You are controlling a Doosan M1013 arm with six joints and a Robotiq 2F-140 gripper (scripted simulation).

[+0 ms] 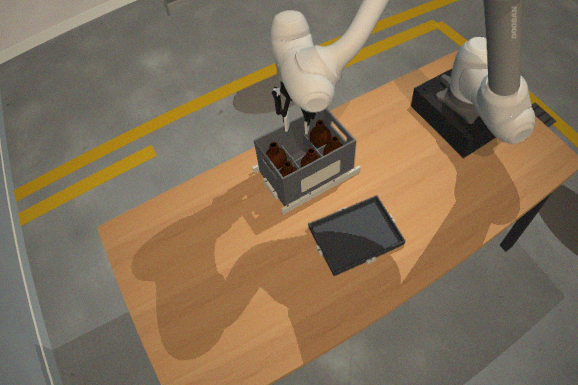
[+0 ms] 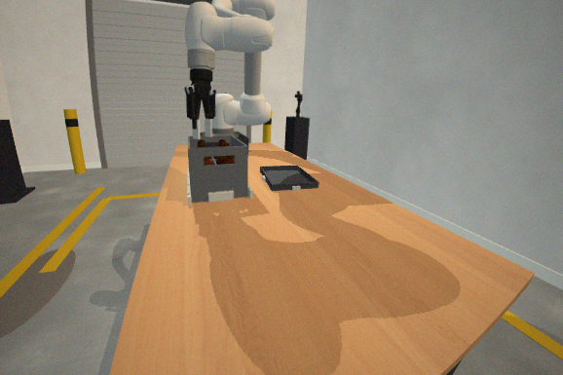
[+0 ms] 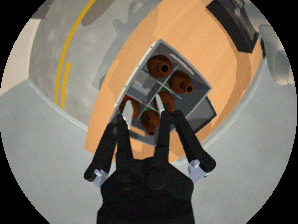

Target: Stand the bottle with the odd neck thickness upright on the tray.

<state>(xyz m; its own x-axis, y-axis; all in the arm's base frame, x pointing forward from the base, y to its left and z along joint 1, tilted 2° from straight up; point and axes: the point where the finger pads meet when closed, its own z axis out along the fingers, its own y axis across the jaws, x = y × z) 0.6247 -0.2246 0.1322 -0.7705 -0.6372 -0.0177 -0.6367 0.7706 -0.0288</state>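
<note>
My hand is 40 mm to the right of the grey crate and 130 mm above it. Round my hand: dark tray 30 mm ahead, 340 mm to the left, 200 mm below; then glass bottle 10 mm ahead, 80 mm to the left, 130 mm below.
</note>
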